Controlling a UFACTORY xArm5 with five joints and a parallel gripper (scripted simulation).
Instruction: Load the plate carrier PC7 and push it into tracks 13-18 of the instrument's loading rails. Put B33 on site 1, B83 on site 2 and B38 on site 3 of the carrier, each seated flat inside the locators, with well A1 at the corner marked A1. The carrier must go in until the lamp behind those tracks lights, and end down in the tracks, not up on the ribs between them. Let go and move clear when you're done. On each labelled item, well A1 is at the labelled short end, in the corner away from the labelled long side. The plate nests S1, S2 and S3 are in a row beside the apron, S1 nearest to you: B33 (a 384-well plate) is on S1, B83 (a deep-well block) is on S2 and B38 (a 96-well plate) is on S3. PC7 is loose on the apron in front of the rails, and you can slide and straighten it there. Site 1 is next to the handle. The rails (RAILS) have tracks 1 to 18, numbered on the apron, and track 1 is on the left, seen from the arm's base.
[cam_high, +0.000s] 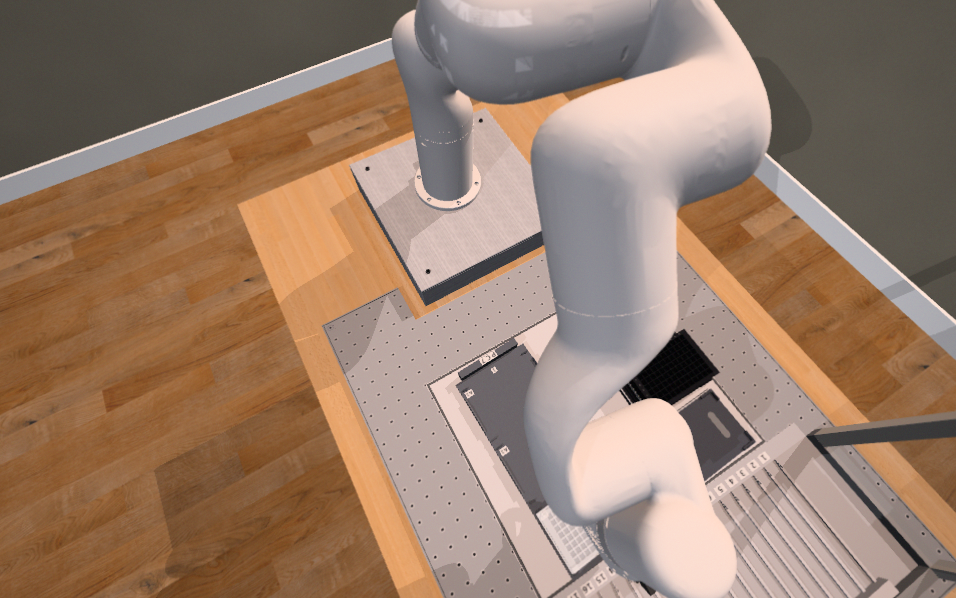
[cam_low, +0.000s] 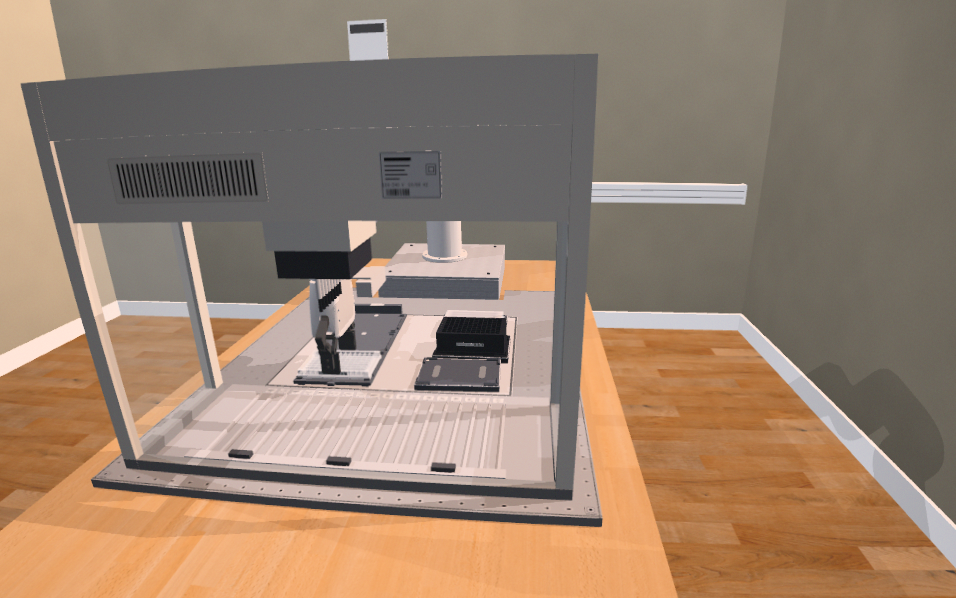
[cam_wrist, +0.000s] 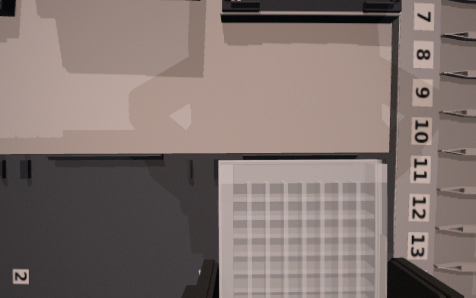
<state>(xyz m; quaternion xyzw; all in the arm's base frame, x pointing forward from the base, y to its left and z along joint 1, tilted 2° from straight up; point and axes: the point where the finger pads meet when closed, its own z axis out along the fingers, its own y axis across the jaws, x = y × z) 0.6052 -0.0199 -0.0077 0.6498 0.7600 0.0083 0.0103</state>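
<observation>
Right now my hand is 21 cm to the right of the black deep-well block B83 and 13 cm past it. Also, from my hand: plate carrier PC7: 11 cm behind, 2 cm to the right, 2 cm below; then plate nest S3: 21 cm to the left, 3 cm below, 3 cm behind; then plate nest S2: 21 cm to the left, 13 cm behind, 3 cm below.
</observation>
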